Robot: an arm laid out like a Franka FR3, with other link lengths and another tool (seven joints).
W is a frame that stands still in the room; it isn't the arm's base.
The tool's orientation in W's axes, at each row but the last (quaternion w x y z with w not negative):
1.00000, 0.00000, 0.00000, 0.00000
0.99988, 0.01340, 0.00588, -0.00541
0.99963, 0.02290, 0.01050, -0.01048
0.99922, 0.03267, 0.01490, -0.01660
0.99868, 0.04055, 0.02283, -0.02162
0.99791, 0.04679, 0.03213, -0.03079
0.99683, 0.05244, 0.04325, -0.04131
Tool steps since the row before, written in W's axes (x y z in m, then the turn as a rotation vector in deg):
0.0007, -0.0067, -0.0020, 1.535, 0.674, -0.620
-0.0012, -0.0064, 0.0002, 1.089, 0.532, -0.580
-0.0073, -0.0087, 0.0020, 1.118, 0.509, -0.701
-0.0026, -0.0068, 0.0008, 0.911, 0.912, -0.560
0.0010, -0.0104, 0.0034, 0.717, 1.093, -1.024
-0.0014, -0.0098, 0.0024, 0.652, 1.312, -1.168
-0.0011, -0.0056, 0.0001, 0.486, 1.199, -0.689
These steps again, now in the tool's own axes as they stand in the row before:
0.0007, -0.0067, -0.0020, 1.535, 0.674, -0.620
-0.0011, -0.0064, 0.0004, 1.090, 0.528, -0.581
-0.0072, -0.0088, 0.0022, 1.122, 0.500, -0.701
-0.0024, -0.0068, 0.0012, 0.898, 0.904, -0.592
0.0013, -0.0100, 0.0043, 0.719, 1.039, -1.078
-0.0010, -0.0096, 0.0032, 0.651, 1.239, -1.246
-0.0007, -0.0056, 0.0006, 0.452, 1.161, -0.772

